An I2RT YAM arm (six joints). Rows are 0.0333 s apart.
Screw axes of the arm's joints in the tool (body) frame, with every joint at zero. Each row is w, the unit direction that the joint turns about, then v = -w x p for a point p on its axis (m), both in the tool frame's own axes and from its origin. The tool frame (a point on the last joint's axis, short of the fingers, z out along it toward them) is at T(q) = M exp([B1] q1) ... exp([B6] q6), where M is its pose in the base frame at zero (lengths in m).
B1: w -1 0 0 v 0 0.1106 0
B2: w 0 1 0 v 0.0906 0 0.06
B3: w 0 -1 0 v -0.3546 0 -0.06
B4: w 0 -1 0 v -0.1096 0 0
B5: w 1 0 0 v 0 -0.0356 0
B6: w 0 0 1 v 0 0 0
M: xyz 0.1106 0 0.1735 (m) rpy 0 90 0 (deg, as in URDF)
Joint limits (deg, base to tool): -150..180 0..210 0..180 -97..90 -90..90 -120..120
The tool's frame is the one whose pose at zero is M.
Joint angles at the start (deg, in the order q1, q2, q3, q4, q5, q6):
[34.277 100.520 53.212 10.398 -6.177 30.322]
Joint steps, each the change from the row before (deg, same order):
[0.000 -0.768 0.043 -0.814 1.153 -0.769]
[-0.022 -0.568 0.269 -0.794 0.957 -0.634]
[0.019 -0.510 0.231 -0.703 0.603 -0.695]
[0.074 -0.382 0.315 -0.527 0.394 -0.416]
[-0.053 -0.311 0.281 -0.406 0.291 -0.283]
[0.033 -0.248 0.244 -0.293 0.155 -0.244]
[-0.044 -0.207 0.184 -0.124 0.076 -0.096]
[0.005 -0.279 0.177 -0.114 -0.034 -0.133]
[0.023 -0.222 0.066 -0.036 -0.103 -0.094]
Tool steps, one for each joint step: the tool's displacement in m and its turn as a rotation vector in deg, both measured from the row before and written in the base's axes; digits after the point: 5 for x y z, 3 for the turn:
[-0.00082 -0.00142 0.00357 -1.037 -0.794 -0.462]
[-0.00002 -0.00090 0.00358 -0.840 -0.685 -0.408]
[-0.00031 -0.00052 0.00319 -0.710 -0.585 -0.048]
[-0.00010 0.00020 0.00315 -0.360 -0.480 0.007]
[0.00038 -0.00036 0.00274 -0.218 -0.391 -0.118]
[0.00007 0.00019 0.00234 -0.119 -0.336 0.053]
[0.00035 -0.00016 0.00204 0.052 -0.293 -0.049]
[0.00003 0.00008 0.00246 0.123 -0.337 0.110]
[-0.00023 0.00010 0.00164 0.131 -0.221 0.161]

